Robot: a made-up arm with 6 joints.
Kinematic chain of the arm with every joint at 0, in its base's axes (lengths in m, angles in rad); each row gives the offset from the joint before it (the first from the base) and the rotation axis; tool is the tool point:
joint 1: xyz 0 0 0.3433 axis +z
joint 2: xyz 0.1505 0 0 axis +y
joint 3: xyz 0 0 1.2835 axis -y
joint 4: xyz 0 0 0.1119 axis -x
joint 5: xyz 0.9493 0 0 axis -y
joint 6: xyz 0.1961 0 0 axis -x
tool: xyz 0 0 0
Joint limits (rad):
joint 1: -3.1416..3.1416
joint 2: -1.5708..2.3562
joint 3: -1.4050..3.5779
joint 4: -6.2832..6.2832
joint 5: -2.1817..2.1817
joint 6: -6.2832..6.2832
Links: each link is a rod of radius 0.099 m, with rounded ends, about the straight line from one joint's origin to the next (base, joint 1, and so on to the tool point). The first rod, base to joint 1, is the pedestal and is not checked.
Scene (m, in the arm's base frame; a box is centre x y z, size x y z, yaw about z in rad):
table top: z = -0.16
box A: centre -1.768 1.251 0.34 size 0.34 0.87 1 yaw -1.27
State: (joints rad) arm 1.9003 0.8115 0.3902 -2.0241 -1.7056 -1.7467
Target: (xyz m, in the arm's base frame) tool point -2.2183 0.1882 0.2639
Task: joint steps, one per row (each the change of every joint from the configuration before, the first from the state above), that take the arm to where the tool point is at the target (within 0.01 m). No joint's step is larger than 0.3 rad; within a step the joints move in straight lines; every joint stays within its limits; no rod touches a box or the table.
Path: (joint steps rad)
1: 0.0943 -0.2829 0.1871 0.0751 0.1539 -0.0316
2: 0.0942 -0.2830 0.1871 0.0751 0.1540 -0.0317
3: 0.0943 -0.2829 0.1871 0.0752 0.1539 -0.0316
4: 0.1590 0.2590 -0.0820 -0.0466 -0.0639 0.0190
5: 0.1589 0.2591 -0.0821 -0.0465 -0.0639 0.0190
6: 0.1590 0.2590 -0.0820 -0.0465 -0.0639 0.0189
7: 0.1590 0.2591 -0.0821 -0.0465 -0.0639 0.0190
8: 0.1590 0.2590 -0.0820 -0.0465 -0.0639 0.0190

